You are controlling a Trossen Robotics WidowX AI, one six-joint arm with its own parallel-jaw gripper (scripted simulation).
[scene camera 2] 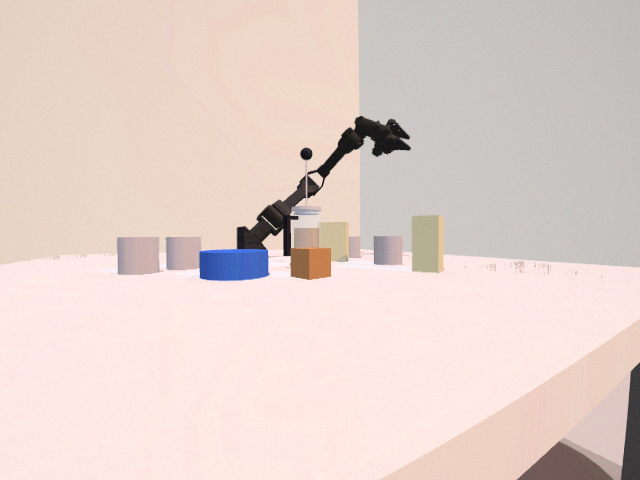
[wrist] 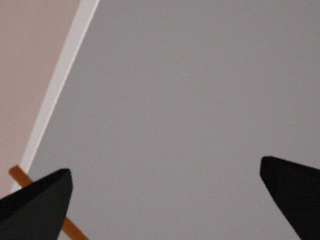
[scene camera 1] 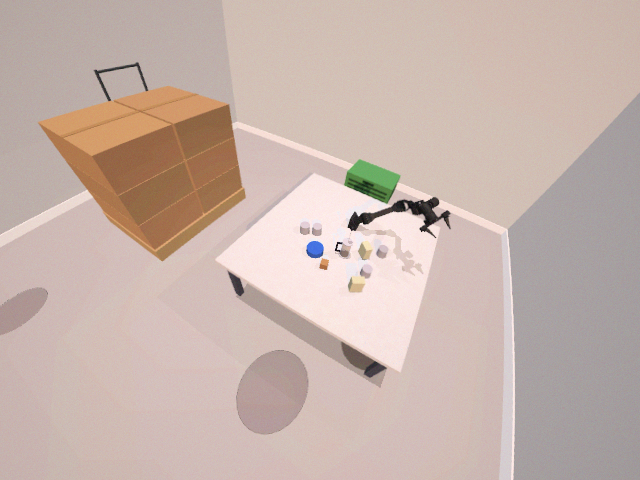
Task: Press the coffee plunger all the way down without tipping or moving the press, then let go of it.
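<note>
An orange cube is here in the scene, and so are a blue disc and a coffee press. As for my gripper, which appears in the wrist view too, it is open and holds nothing.
</note>
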